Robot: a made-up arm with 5 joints.
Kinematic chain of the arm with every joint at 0, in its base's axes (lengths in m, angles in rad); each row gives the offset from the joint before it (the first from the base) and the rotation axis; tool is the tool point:
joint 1: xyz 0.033 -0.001 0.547 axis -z
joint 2: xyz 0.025 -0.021 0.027 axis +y
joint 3: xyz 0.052 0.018 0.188 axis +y
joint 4: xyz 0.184 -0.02 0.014 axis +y
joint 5: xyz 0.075 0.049 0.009 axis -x
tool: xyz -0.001 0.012 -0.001
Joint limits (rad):
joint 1: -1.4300..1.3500
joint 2: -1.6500..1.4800
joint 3: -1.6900..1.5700
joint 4: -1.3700..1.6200
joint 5: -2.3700..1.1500
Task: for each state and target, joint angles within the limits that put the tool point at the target. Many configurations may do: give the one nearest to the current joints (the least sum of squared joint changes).
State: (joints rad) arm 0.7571 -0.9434 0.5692 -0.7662 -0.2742
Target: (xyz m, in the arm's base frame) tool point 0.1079 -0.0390 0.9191
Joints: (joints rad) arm 0.9365 -0.8585 0.3055 -0.7440 -0.2800
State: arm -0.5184 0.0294 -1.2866 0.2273 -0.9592
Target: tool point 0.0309 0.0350 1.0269
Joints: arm -0.4574 -0.1643 -1.4542 0.1793 -1.0102
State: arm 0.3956 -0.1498 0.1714 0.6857 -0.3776
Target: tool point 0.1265 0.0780 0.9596
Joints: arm -0.3902 -0.6083 -0.3452 0.5041 -0.3836
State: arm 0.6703 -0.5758 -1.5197 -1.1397 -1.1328
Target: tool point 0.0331 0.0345 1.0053
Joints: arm 0.5056 -0.2568 -1.1753 -0.6993 -1.2160
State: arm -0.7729 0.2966 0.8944 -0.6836 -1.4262
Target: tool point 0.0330 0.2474 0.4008
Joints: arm -1.4300 0.9321 0.7613 -0.5719 -0.8273
